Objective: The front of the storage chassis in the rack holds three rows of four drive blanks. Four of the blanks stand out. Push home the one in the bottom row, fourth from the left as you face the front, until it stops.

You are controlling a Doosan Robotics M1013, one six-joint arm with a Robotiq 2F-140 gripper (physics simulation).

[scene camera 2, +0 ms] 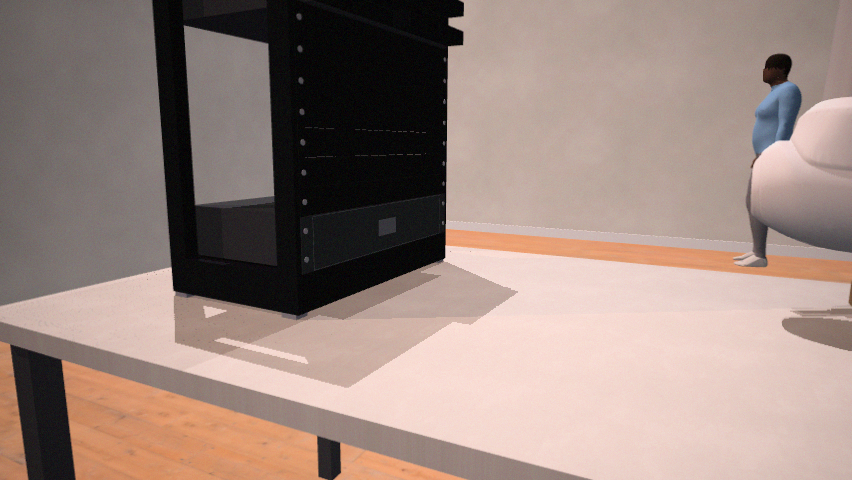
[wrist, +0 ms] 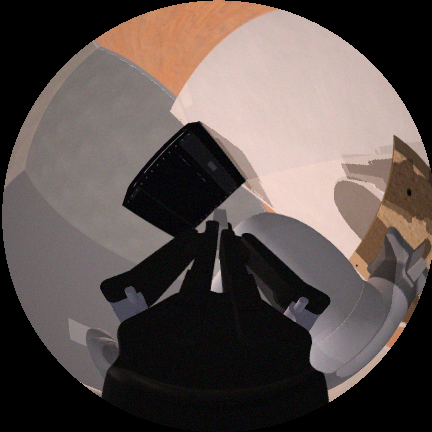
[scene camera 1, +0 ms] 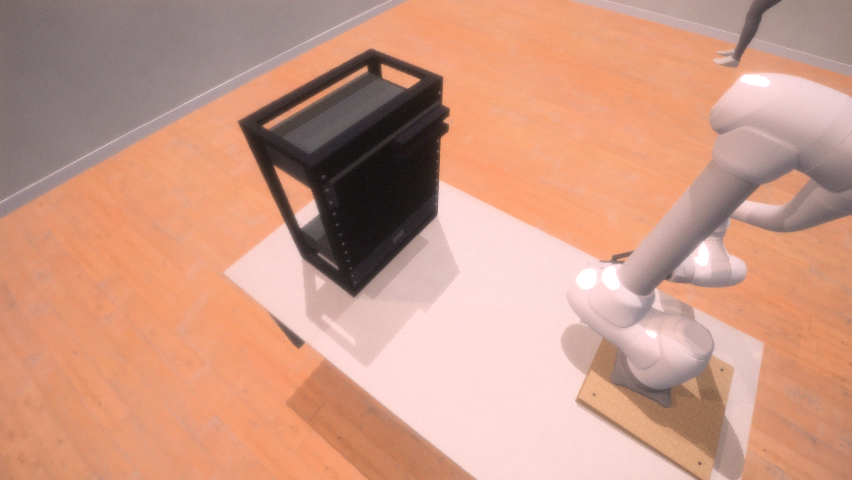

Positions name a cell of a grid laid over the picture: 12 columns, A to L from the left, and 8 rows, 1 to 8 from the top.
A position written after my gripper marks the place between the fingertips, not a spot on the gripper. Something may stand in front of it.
Note:
I see my gripper (wrist: G5) and a black rack (scene camera 2: E4).
The black rack shows as well in the wrist view (wrist: E4) and in scene camera 1 (scene camera 1: F3).

